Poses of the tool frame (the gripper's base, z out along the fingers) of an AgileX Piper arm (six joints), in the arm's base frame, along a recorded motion.
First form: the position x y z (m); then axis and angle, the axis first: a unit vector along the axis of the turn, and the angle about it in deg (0 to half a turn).
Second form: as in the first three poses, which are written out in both.
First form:
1: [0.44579, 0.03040, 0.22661, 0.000, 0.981, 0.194, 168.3]
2: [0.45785, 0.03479, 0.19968, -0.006, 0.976, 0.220, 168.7]
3: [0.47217, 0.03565, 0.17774, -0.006, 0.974, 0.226, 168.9]
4: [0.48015, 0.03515, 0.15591, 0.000, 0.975, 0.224, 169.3]
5: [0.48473, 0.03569, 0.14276, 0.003, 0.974, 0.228, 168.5]
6: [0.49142, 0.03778, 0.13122, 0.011, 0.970, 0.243, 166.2]
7: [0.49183, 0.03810, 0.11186, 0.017, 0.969, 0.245, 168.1]
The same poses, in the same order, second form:
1: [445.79, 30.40, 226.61, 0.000, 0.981, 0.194, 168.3]
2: [457.85, 34.79, 199.68, -0.006, 0.976, 0.220, 168.7]
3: [472.17, 35.65, 177.74, -0.006, 0.974, 0.226, 168.9]
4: [480.15, 35.15, 155.91, 0.000, 0.975, 0.224, 169.3]
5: [484.73, 35.69, 142.76, 0.003, 0.974, 0.228, 168.5]
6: [491.42, 37.78, 131.22, 0.011, 0.970, 0.243, 166.2]
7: [491.83, 38.10, 111.86, 0.017, 0.969, 0.245, 168.1]
